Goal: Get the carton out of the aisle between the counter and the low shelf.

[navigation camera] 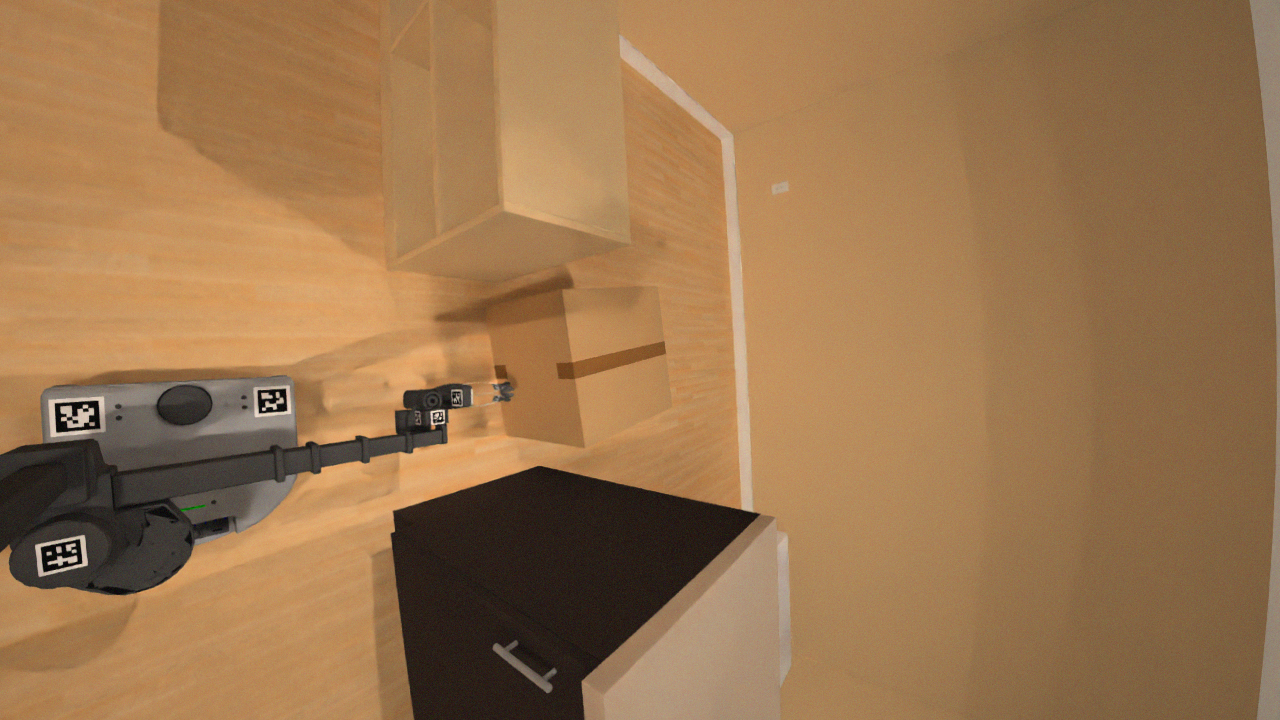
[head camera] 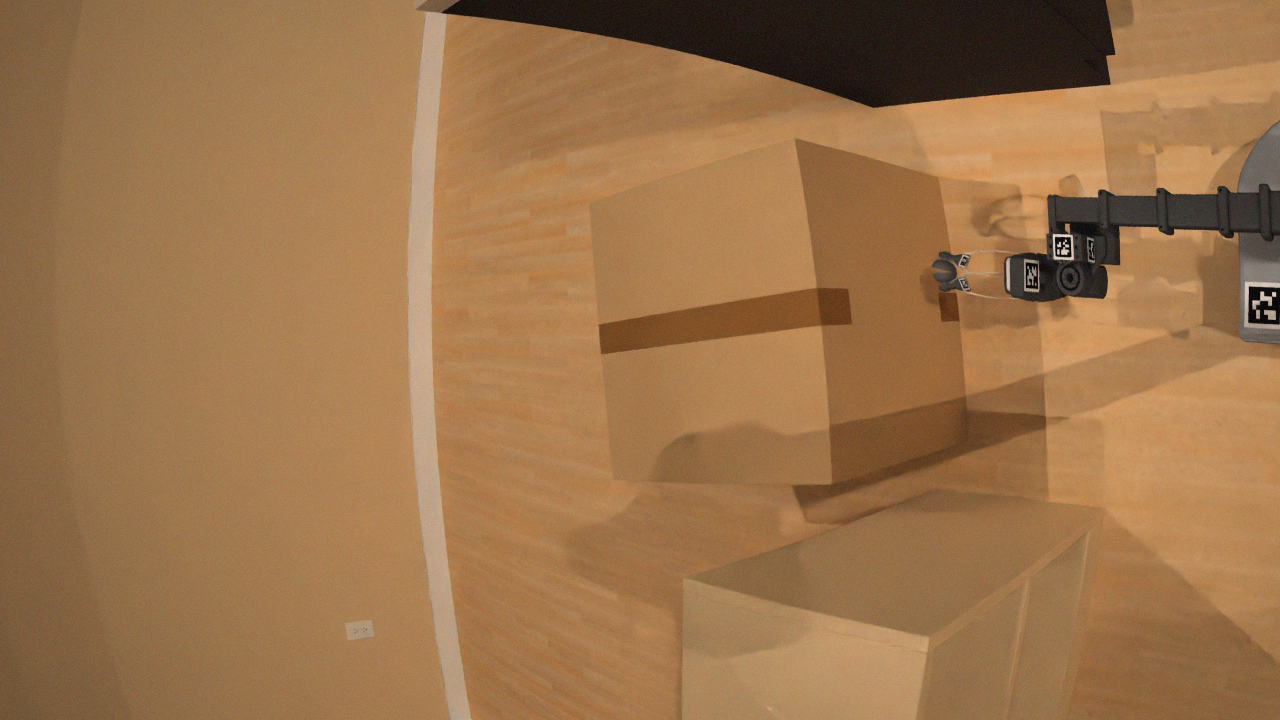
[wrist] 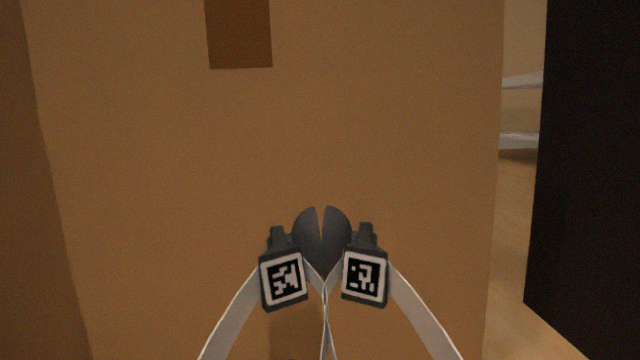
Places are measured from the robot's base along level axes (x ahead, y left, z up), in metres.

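Pixels of known places: gripper, between the fingertips: (navigation camera: 513,391) (head camera: 933,270); robot's base, origin of its link: (navigation camera: 185,403).
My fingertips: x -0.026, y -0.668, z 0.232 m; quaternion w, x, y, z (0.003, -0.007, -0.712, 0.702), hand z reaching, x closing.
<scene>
For each thing: its middle in the pictures, then the offset to it from my fingertips. "pt": a spot on its surface instead.
- large brown carton, middle of its body: (head camera: 789,321) (navigation camera: 582,359) dx +0.087, dy -0.312, dz -0.029 m
- bar handle, a spot on its surface: (navigation camera: 523,668) pt dx -0.365, dy +0.353, dz +0.520 m
A large brown carton (head camera: 716,241) (navigation camera: 617,331) (wrist: 150,150) with dark tape strips stands upright on the floor, between the dark counter (head camera: 805,44) (navigation camera: 572,555) (wrist: 590,150) and the low shelf (head camera: 877,573) (navigation camera: 563,116). My gripper (head camera: 945,272) (navigation camera: 506,392) (wrist: 322,231) is shut and empty, its fingertips together. It is level, in front of the carton's robot-side face and very near it; whether the tips touch the face I cannot tell. In the wrist view the face fills most of the picture, with the end of a tape strip above the fingertips.
My base (head camera: 1260,250) (navigation camera: 223,438) stands on the floor on the near side of the carton, with the arm (head camera: 1190,213) (navigation camera: 340,451) reaching out low. A wall (head camera: 223,358) (navigation camera: 895,358) with a white baseboard (head camera: 424,358) (navigation camera: 735,268) runs beyond the carton. The counter has a bar handle (navigation camera: 523,668).
</scene>
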